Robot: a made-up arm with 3 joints. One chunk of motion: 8 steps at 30 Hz.
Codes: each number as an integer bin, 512 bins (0 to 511) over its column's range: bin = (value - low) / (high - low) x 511, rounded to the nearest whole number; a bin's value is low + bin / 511 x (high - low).
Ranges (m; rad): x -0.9..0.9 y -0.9..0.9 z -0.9..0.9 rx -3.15..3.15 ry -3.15..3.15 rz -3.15..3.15
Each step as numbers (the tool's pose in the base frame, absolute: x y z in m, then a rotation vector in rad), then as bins.
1 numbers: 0.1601 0.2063 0.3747 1.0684 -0.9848 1.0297
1 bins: 301 314 362 342 176 339
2 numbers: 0.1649 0.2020 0.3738 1.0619 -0.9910 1.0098
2 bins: 302 313 362 342 175 337
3 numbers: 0.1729 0.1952 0.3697 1.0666 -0.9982 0.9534
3 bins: 305 311 360 342 175 333
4 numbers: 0.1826 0.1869 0.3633 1.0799 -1.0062 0.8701
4 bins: 307 309 359 343 174 326
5 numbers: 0.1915 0.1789 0.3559 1.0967 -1.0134 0.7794
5 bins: 310 306 357 344 173 319
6 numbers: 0.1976 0.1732 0.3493 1.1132 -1.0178 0.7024
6 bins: 312 305 355 346 173 312
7 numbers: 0.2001 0.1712 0.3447 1.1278 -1.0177 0.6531
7 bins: 312 304 353 347 173 308
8 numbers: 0.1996 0.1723 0.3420 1.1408 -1.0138 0.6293
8 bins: 312 304 353 348 173 307
